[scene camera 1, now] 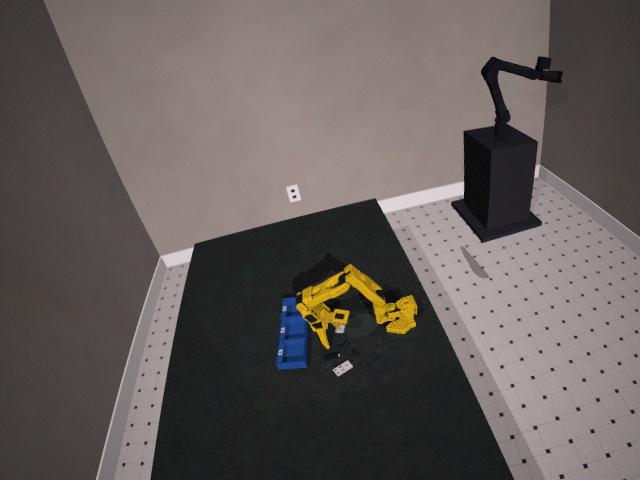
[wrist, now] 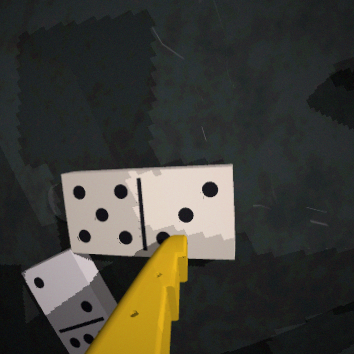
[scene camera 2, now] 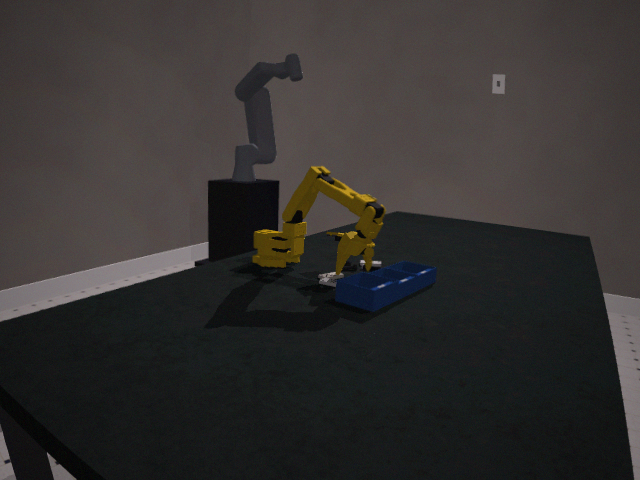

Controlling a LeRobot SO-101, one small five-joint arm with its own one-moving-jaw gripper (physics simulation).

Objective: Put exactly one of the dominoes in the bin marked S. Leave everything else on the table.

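Frame: origin at the arm's base, x back, y right, z up, level; millimetres.
Seen in the pictures: hand, tool point: [scene camera 1: 336, 327] [wrist: 186, 251] [scene camera 2: 338, 272]; arm's base, link origin: [scene camera 1: 392, 321] [scene camera 2: 283, 263].
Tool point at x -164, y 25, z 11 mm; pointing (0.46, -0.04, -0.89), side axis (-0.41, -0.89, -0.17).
Observation:
Pixels of each thing's middle, then the offset from my tool point to it. "spot": a spot on its surface instead. Level surfaces: height alone.
- second domino, body centre: [wrist: 85, 319] [scene camera 2: 332, 282] dx -13, dy +49, dz -7 mm
- white domino, body centre: [scene camera 2: 370, 263] [scene camera 1: 342, 368] dx -9, dy -146, dz -7 mm
- blue three-compartment bin row, surface spot: [scene camera 2: 356, 298] spot: dx -114, dy +142, dz +5 mm
- short dark cylinder, body centre: [scene camera 1: 332, 356] dx -31, dy -99, dz -6 mm
- small dark ring, body centre: [scene camera 1: 355, 354] dx +34, dy -108, dz -7 mm
- dark table, surface height: dz -11 mm
In the wrist view, a white domino with five and three pips [wrist: 107, 202] lies flat. A second domino [wrist: 55, 285] lies angled at its lower-left corner. White domino surface [scene camera 1: 340, 328] [scene camera 2: 329, 280] shows by the jaws, partly hidden. Another white domino [scene camera 1: 342, 367] [scene camera 2: 370, 264] lies apart from the gripper. My gripper [scene camera 1: 331, 337] [scene camera 2: 353, 271] is open and holds nothing. One notched jaw [wrist: 150, 300] overlaps the five-three domino's lower edge in the wrist view. The blue three-compartment bin row [scene camera 1: 292, 364] [scene camera 2: 356, 298] stands beside the gripper; its label letters are too small to read.
A short dark cylinder [scene camera 1: 330, 355] and a small dark ring [scene camera 1: 355, 352] lie near the separate domino. The yellow arm [scene camera 1: 364, 286] [scene camera 2: 300, 198] reaches over the dark table [scene camera 1: 232, 413] [scene camera 2: 465, 387]. A second arm [scene camera 1: 493, 93] [scene camera 2: 261, 118] stands on a black pedestal off the table.

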